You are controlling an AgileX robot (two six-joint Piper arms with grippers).
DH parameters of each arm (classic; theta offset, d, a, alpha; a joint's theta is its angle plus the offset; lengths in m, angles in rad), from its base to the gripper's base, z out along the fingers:
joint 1: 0 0.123 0 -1.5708
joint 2: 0.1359 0 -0.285 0
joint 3: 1.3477 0 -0.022 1.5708
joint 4: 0 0.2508 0 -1.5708
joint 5: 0 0 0.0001 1.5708
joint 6: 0 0.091 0 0
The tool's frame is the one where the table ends.
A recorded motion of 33 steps. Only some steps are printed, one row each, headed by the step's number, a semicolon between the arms.
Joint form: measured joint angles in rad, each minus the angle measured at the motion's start. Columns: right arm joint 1, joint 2, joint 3, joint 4, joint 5, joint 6; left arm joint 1, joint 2, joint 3, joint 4, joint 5, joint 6.
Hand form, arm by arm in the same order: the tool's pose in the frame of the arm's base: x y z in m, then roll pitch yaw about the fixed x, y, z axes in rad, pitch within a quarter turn. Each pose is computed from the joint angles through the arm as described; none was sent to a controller.
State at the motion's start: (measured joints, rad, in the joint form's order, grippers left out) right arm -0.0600 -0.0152 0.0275 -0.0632 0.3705 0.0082; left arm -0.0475 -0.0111 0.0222 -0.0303 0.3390 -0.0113
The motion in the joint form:
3: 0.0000 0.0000 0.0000 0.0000 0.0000 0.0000; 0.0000 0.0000 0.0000 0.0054 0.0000 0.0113
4: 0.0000 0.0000 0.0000 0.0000 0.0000 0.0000; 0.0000 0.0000 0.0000 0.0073 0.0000 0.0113
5: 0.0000 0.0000 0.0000 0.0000 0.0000 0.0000; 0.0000 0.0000 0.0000 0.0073 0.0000 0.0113
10: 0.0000 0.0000 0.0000 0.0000 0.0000 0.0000; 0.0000 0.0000 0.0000 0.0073 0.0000 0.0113
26: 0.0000 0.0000 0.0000 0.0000 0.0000 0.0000; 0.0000 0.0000 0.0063 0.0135 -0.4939 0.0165
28: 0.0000 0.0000 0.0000 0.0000 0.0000 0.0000; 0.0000 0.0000 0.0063 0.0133 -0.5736 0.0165
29: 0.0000 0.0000 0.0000 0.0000 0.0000 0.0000; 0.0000 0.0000 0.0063 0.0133 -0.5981 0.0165
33: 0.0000 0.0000 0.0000 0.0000 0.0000 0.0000; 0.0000 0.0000 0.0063 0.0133 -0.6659 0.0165
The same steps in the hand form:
3: 0.0523 -0.0052 0.1715 -2.9540 1.2705 -3.0294; 0.0534 -0.0033 0.1757 -3.0463 1.3068 -3.0990
4: 0.0523 -0.0052 0.1715 -2.9540 1.2705 -3.0294; 0.0534 -0.0032 0.1757 -3.0535 1.3069 -3.1058
5: 0.0523 -0.0052 0.1715 -2.9540 1.2705 -3.0294; 0.0534 -0.0032 0.1757 -3.0535 1.3069 -3.1058
10: 0.0523 -0.0052 0.1715 -2.9540 1.2705 -3.0294; 0.0534 -0.0032 0.1757 -3.0535 1.3069 -3.1058
26: 0.0523 -0.0052 0.1715 -2.9540 1.2705 -3.0294; 0.0546 -0.0024 0.2181 -0.0524 1.3458 -0.0986
28: 0.0523 -0.0052 0.1715 -2.9540 1.2705 -3.0294; 0.0527 -0.0021 0.2251 -0.0400 1.2662 -0.0853
29: 0.0523 -0.0052 0.1715 -2.9540 1.2705 -3.0294; 0.0520 -0.0021 0.2272 -0.0373 1.2417 -0.0823
33: 0.0523 -0.0052 0.1715 -2.9540 1.2705 -3.0294; 0.0498 -0.0019 0.2330 -0.0315 1.1739 -0.0757

